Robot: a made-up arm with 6 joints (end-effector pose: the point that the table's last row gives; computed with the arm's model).
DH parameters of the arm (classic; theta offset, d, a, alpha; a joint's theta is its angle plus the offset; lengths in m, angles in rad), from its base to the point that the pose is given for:
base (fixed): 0.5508 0 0.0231 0
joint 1: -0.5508 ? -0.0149 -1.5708
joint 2: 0.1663 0 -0.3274 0
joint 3: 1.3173 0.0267 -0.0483 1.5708
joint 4: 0 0.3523 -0.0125 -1.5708
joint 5: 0 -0.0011 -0.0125 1.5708
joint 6: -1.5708 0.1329 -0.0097 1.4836
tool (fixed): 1.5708 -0.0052 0 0
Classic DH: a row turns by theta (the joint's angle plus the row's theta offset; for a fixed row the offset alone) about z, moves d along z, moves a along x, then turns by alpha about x.
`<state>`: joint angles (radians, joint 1 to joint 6).
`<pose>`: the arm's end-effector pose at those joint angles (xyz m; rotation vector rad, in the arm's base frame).
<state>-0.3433 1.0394 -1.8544 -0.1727 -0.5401 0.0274</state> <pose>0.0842 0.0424 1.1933 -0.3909 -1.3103 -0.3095</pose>
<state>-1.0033 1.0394 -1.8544 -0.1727 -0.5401 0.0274</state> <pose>0.0892 -0.0035 1.1933 -0.8215 -1.1509 -0.8594</pose>
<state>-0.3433 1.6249 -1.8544 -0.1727 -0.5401 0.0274</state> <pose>0.4645 -0.0935 1.0322 -0.2815 -0.7327 -0.3008</pose>
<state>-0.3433 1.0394 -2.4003 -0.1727 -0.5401 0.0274</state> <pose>-0.1582 0.1291 1.2234 -0.4851 -1.8508 -0.3010</pose>
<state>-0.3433 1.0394 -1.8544 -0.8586 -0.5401 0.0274</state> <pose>0.1255 0.0787 1.1723 -1.0926 -1.1064 -0.4582</pose>
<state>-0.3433 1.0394 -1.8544 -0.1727 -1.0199 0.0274</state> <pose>0.0286 0.0700 1.1824 -0.4934 -1.7753 -0.2109</pose>
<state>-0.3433 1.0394 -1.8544 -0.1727 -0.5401 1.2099</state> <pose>0.0728 0.0468 1.1950 0.5389 -1.2515 0.5560</pose>
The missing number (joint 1, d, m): 0.4428
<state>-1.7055 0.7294 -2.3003 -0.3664 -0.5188 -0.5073</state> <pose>0.1307 0.3824 1.1517 -2.3432 -1.0361 -1.6625</pose>
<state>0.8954 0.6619 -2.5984 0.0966 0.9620 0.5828</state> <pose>-0.2615 -0.2669 1.0958 0.9152 -0.6448 1.2324</pose>
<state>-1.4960 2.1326 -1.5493 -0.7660 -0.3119 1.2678</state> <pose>0.1508 -0.6437 0.5467 0.7222 -0.0816 -1.2731</pose>
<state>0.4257 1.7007 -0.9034 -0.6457 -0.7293 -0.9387</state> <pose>0.4443 0.3017 0.5608 -1.3842 -0.4602 0.6869</pose>
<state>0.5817 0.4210 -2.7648 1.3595 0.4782 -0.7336</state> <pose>-0.5811 -0.2959 0.9002 0.3421 -2.0774 1.2110</pose>
